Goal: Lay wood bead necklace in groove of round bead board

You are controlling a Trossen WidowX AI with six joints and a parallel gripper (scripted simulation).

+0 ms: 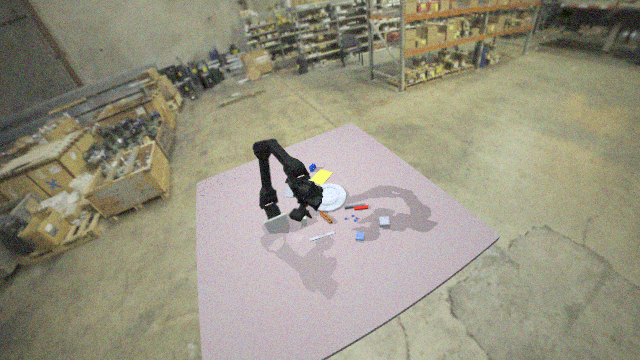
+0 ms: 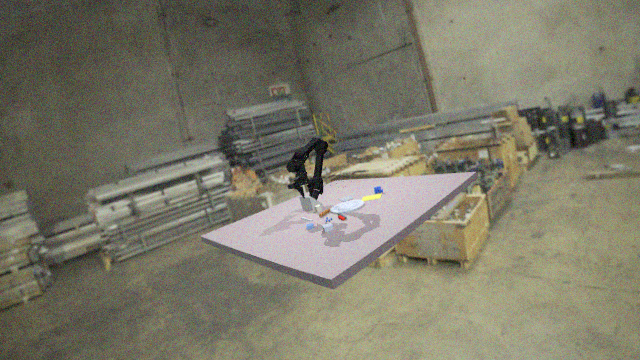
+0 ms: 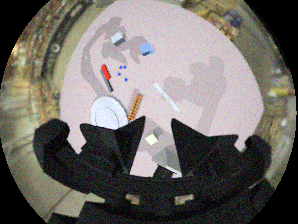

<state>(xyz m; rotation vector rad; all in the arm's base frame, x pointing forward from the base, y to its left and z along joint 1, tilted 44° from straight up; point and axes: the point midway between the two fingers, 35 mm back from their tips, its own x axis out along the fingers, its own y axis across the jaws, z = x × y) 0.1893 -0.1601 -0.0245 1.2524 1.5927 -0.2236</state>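
The white stick is 50 mm to the right of my gripper tip and 120 mm below it. Round my gripper tip: cream cube (50 mm behind, 80 mm to the left, 100 mm below); then red-handled tool (230 mm ahead, 40 mm to the left, 110 mm below); then blue block (160 mm ahead, 130 mm to the right, 110 mm below).
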